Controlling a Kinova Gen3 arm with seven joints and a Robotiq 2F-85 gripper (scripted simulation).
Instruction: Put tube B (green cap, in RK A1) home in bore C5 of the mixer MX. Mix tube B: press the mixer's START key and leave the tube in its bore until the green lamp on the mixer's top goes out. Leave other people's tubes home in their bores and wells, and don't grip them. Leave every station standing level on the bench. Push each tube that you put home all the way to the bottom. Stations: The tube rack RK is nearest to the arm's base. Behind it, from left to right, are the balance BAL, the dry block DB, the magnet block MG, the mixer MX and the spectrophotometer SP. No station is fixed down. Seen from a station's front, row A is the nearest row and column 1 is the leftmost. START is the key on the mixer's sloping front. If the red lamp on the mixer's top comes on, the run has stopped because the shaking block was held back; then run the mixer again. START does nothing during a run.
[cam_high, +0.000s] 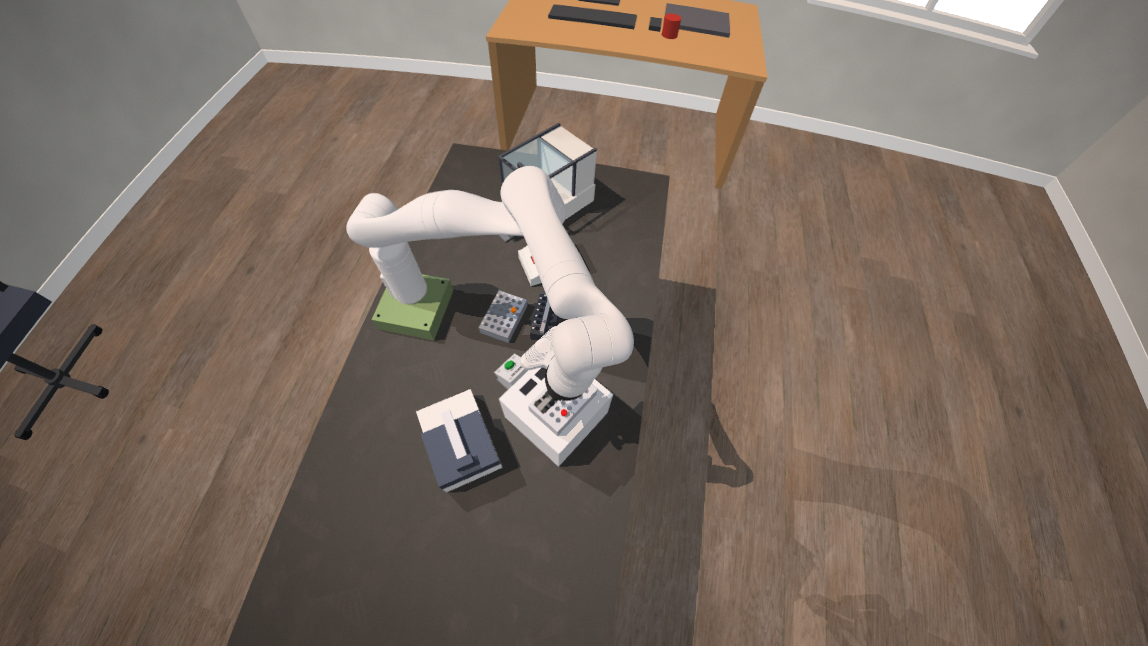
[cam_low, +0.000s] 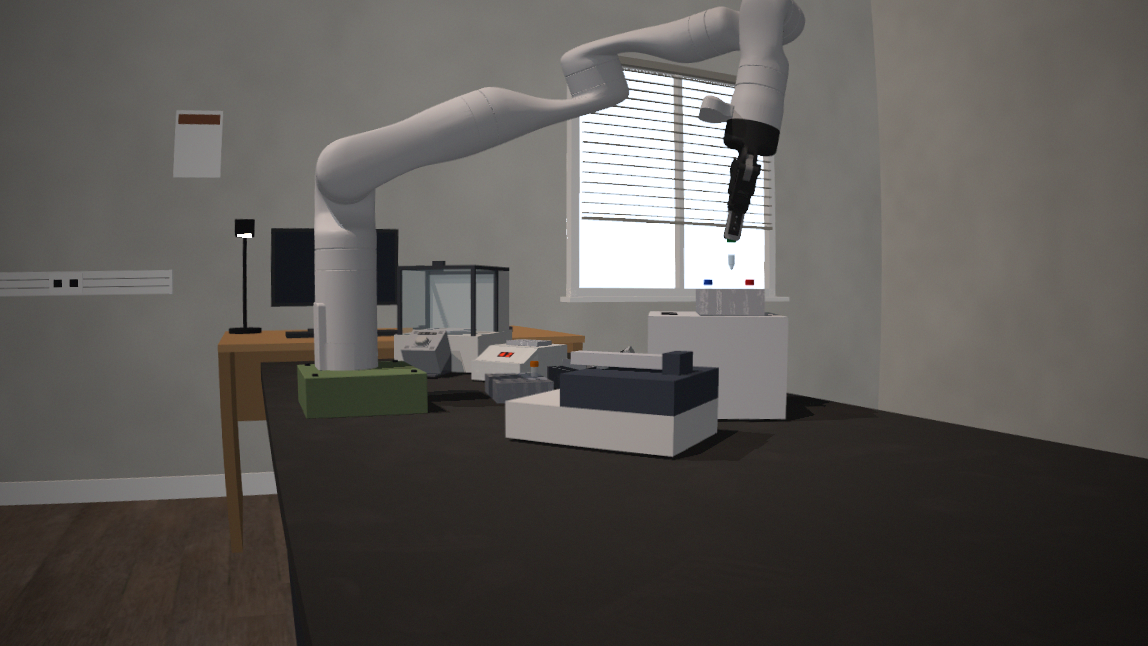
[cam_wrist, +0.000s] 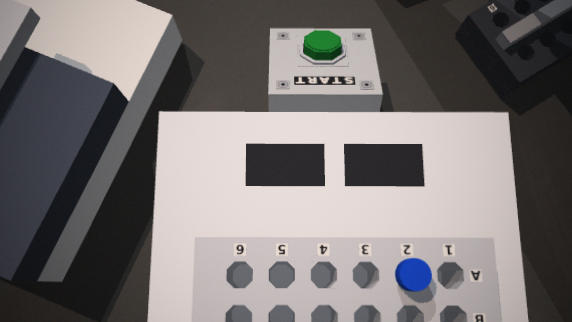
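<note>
My hand is 2 cm short of the red-capped tube, 1 cm to the left of it and 10 cm above it. From my hand the other things lie so: blue-capped tube: 6 cm to the left, 10 cm below; then green start key: 14 cm behind, 12 cm to the left, 18 cm below; then spectrophotometer SP: 22 cm behind, 8 cm to the right, 19 cm below.
</note>
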